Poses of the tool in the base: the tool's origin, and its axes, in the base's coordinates. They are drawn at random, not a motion.
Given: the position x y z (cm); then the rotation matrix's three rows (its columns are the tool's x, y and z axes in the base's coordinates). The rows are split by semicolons.
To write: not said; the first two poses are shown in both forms.
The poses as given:
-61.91 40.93 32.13; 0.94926 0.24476 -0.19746; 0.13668 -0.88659 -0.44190; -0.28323 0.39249 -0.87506
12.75 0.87 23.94; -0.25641 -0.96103 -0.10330; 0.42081 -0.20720 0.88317; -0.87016 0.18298 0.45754
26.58 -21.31 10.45; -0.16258 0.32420 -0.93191; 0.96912 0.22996 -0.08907; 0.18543 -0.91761 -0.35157
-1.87 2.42 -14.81; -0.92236 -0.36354 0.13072; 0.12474 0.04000 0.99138; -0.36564 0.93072 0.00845
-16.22 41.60 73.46; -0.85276 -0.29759 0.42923; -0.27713 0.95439 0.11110; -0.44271 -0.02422 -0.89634
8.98 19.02 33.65; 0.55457 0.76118 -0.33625; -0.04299 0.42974 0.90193; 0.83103 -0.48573 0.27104
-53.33 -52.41 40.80; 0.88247 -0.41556 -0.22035; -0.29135 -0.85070 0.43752; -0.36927 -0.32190 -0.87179
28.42 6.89 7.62; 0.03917 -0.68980 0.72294; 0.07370 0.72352 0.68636; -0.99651 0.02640 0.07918
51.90 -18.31 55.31; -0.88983 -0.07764 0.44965; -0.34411 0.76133 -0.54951; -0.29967 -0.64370 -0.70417
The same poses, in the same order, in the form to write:
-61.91 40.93 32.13 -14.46 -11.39 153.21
12.75 0.87 23.94 104.94 -5.93 -62.61
26.58 -21.31 10.45 -116.63 -68.74 165.78
-1.87 2.42 -14.81 158.49 7.51 -89.51
-16.22 41.60 73.46 160.76 25.42 -172.93
8.98 19.02 33.65 -53.92 -19.65 -73.27
-53.33 -52.41 40.80 25.22 -12.73 -153.35
28.42 6.89 7.62 86.75 46.30 -83.42
51.90 -18.31 55.31 175.01 26.72 142.03

